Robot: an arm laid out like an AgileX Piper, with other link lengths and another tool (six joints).
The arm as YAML. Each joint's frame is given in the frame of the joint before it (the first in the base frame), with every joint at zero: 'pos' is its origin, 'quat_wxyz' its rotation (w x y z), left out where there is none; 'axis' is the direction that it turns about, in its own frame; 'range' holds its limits. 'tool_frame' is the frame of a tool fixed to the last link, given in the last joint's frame.
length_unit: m
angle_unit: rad
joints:
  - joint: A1
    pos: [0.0, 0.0, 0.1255]
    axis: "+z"
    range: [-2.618, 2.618]
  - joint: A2
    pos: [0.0, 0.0, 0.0]
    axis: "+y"
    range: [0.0, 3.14]
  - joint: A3
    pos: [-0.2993, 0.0, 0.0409]
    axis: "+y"
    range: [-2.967, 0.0]
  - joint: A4
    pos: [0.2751, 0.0, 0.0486]
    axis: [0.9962, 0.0, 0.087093]
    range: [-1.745, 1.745]
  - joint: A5
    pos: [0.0, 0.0, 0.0]
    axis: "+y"
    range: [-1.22, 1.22]
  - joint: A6
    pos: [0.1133, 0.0, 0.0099]
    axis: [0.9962, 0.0, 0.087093]
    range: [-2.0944, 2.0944]
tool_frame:
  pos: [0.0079, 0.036, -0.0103]
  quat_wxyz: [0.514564, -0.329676, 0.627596, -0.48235]
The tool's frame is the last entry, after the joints.
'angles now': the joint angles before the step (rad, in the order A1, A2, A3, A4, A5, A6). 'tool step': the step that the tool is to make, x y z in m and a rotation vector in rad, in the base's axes. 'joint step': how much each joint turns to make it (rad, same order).
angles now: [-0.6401, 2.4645, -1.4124, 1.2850, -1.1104, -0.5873]
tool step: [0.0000, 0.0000, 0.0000, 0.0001, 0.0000, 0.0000]
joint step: [0.0000, 0.0000, 0.0000, 0.0001, 0.0001, -0.0001]
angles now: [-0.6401, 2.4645, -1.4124, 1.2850, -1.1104, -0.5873]
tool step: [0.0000, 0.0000, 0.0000, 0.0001, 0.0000, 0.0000]
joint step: [0.0000, 0.0000, 0.0000, 0.0001, 0.0001, -0.0001]
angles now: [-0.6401, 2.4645, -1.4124, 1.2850, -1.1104, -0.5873]
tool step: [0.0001, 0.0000, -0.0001, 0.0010, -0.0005, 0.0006]
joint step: [-0.0001, 0.0001, -0.0002, 0.0000, 0.0013, 0.0001]
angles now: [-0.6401, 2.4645, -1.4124, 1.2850, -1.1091, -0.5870]
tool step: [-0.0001, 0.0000, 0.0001, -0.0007, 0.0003, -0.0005]
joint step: [0.0000, -0.0002, 0.0002, 0.0000, -0.0009, 0.0000]
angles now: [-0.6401, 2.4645, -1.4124, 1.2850, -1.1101, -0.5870]
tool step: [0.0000, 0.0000, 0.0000, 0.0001, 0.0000, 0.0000]
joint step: [0.0000, 0.0000, 0.0000, 0.0001, 0.0001, -0.0001]
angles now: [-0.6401, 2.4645, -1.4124, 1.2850, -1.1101, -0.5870]
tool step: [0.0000, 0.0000, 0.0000, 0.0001, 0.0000, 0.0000]
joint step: [0.0000, 0.0000, 0.0000, 0.0001, 0.0001, -0.0001]
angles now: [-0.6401, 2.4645, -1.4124, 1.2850, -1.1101, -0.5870]
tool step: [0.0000, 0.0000, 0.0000, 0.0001, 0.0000, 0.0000]
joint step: [0.0000, 0.0000, 0.0000, 0.0001, 0.0001, -0.0001]
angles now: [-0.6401, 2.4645, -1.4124, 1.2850, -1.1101, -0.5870]
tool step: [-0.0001, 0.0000, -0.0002, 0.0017, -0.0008, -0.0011]
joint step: [-0.0001, 0.0001, -0.0001, 0.0020, 0.0010, -0.0002]
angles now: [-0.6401, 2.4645, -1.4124, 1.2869, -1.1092, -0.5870]
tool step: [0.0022, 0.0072, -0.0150, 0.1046, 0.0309, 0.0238]
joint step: [0.0050, 0.0042, 0.0019, 0.0559, 0.0832, -0.0707]
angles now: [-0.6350, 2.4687, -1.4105, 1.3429, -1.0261, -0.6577]
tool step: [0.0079, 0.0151, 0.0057, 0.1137, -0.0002, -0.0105]
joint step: [0.0285, -0.0419, -0.0001, 0.1503, 0.0685, -0.1178]
